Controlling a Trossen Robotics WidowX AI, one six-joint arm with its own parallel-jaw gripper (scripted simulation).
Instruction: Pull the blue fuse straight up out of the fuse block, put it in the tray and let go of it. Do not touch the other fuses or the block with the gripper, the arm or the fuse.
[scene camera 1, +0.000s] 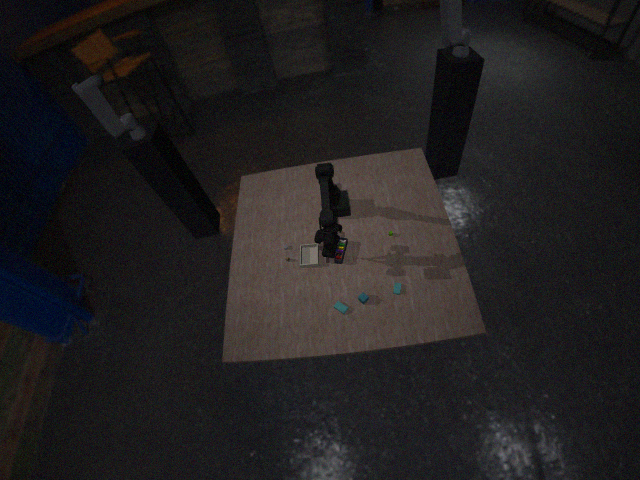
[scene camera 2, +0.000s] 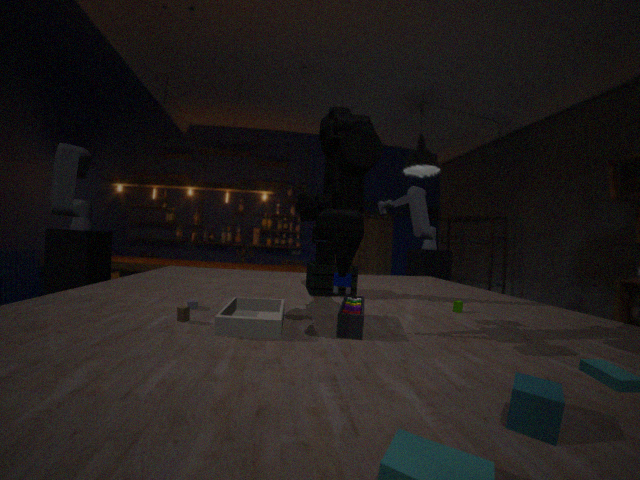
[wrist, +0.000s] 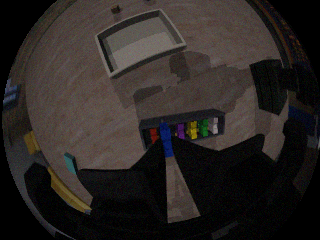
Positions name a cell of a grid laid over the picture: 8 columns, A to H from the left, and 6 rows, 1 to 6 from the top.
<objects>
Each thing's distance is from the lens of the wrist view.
my gripper (wrist: E4): 10 cm
white tray (wrist: D2): 20 cm
</objects>
